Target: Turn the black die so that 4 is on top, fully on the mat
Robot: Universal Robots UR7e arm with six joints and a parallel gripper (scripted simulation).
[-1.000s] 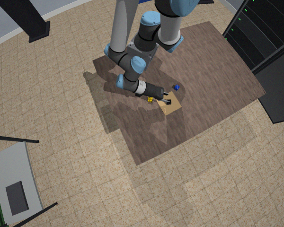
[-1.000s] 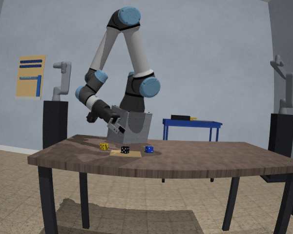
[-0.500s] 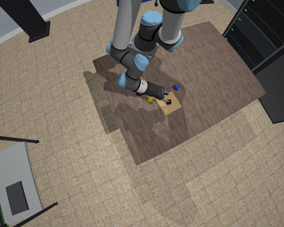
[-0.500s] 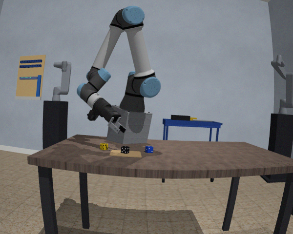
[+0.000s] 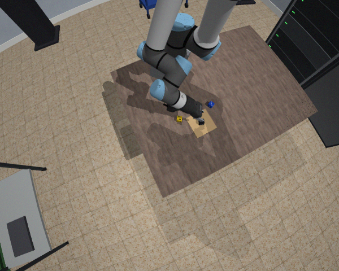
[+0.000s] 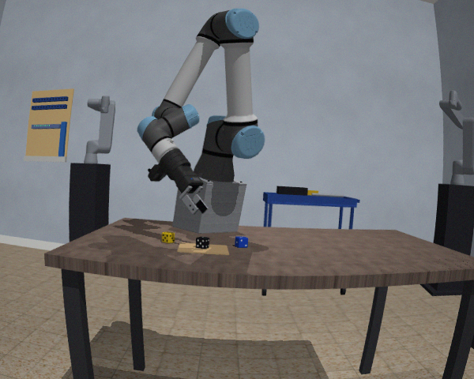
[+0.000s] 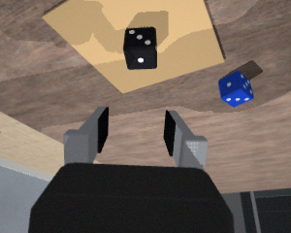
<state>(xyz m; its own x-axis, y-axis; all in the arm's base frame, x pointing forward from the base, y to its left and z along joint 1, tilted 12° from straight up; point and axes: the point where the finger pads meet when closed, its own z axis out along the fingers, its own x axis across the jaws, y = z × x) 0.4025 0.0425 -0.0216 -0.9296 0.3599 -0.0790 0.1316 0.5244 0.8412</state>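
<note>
My hand is 10 mm short of the black die, 20 mm to the right of it and 100 mm above it. Also, from my hand: blue die: 90 mm behind, 120 mm to the left, 100 mm below; then tan mat: 10 mm ahead, 20 mm to the left, 120 mm below; then yellow die: 50 mm behind, 100 mm to the right, 100 mm below.
</note>
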